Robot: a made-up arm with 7 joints. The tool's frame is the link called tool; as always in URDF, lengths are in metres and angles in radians.
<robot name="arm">
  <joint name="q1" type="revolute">
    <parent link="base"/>
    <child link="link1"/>
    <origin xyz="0 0 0.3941" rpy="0 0 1.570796"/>
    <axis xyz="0 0 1"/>
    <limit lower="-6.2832" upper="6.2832"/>
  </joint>
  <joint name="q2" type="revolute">
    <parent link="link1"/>
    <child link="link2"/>
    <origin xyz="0 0 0" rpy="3.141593 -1.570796 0"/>
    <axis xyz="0 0 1"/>
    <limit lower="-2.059" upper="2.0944"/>
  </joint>
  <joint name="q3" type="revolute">
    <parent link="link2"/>
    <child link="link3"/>
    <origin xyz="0.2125 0 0" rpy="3.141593 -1.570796 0"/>
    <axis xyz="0 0 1"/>
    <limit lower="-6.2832" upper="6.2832"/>
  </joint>
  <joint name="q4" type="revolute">
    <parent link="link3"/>
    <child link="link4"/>
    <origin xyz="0 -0.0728 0" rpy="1.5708 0 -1.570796"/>
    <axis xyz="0 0 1"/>
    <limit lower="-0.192" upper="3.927"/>
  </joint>
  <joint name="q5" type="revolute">
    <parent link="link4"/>
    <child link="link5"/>
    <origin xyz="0.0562 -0.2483 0" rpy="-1.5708 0 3.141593"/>
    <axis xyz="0 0 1"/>
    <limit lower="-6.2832" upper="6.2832"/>
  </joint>
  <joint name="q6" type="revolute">
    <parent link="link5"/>
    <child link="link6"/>
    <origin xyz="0 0 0" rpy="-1.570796 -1.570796 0"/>
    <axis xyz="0 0 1"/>
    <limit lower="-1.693" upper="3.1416"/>
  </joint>
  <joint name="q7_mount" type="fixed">
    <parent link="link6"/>
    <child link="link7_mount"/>
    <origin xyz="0.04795 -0.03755 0" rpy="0 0 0"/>
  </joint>
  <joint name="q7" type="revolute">
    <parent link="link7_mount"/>
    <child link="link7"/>
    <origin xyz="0.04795 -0.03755 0" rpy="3.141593 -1.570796 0"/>
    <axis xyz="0 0 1"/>
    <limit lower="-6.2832" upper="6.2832"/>
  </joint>
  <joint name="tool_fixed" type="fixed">
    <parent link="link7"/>
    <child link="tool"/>
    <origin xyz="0 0 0" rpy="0 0 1.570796"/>
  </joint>
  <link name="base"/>
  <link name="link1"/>
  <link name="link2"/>
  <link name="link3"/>
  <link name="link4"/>
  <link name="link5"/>
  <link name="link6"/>
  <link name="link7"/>
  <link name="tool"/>
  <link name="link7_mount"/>
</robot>
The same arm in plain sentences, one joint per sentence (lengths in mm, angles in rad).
The arm has seven revolute joints in a row. What follows holds with every joint at zero, and every direction is one of the base frame's. Joint 1 is mounted 394.1 mm along +z from the base frame's origin and rotates about +z, from -6.2832 to 6.2832 rad. Joint 2 is mounted at the same point as joint 1 and rotates about +y, from -2.059 to 2.0944 rad. Joint 3 is mounted 212.5 mm along +z from joint 2 and rotates about +z, from -6.2832 to 6.2832 rad. Joint 4 is mounted 72.8 mm along +x from joint 3 and rotates about -y, from -0.192 to 3.927 rad. Joint 5 is mounted 56.2 mm along +x and 248.3 mm along -z from joint 4 and rotates about -z, from -6.2832 to 6.2832 rad. Joint 6 is mounted at the same point as joint 5 and rotates about +y, from -1.693 to 3.1416 rad. Joint 7 is mounted 75.1 mm along +x and 95.9 mm along -z from joint 6 and rotates about -z, from -6.2832 to 6.2832 rad. The tool frame, which is the frame that the pose is given for, is mounted at the same point as joint 7; its axes are the base frame's turned by roll -3.1416, pitch 0 and yaw 0 rad (as in URDF: about the fixed x, then y, then z).
